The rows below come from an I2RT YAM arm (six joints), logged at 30 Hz.
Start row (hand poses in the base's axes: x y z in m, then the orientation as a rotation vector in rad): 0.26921, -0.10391, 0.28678, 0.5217, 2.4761, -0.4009
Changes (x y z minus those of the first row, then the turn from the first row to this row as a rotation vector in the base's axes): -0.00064, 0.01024, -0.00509, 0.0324, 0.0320, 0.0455; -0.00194, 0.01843, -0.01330, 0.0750, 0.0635, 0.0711; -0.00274, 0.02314, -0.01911, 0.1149, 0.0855, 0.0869; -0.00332, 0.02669, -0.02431, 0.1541, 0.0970, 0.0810; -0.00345, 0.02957, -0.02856, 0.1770, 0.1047, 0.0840; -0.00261, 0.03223, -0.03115, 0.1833, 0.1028, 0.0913; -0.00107, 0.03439, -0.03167, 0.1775, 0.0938, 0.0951; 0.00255, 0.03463, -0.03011, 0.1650, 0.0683, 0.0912; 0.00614, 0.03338, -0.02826, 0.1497, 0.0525, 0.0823; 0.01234, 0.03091, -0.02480, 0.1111, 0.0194, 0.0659; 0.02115, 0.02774, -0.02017, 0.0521, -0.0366, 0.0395; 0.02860, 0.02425, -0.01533, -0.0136, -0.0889, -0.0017; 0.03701, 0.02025, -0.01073, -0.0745, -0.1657, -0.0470; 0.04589, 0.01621, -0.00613, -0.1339, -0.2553, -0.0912
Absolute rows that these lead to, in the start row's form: 0.26857, -0.09367, 0.28169, 0.4746, 2.5241, -0.3542; 0.26727, -0.08548, 0.27348, 0.4560, 2.5708, -0.3016; 0.26647, -0.08077, 0.26767, 0.4494, 2.6053, -0.2523; 0.26589, -0.07722, 0.26247, 0.4715, 2.6262, -0.2087; 0.26576, -0.07434, 0.25822, 0.4760, 2.6398, -0.1806; 0.26660, -0.07168, 0.25563, 0.4692, 2.6403, -0.1690; 0.26814, -0.06952, 0.25511, 0.4628, 2.6305, -0.1721; 0.27176, -0.06928, 0.25667, 0.4656, 2.6021, -0.1818; 0.27535, -0.07053, 0.25852, 0.4725, 2.5818, -0.1999; 0.28155, -0.07300, 0.26198, 0.4813, 2.5375, -0.2444; 0.29036, -0.07617, 0.26661, 0.4960, 2.4630, -0.3092; 0.29781, -0.07966, 0.27145, 0.5248, 2.3862, -0.3866; 0.30622, -0.08366, 0.27605, 0.5601, 2.2846, -0.4483; 0.31510, -0.08770, 0.28065, 0.5927, 2.1701, -0.4998
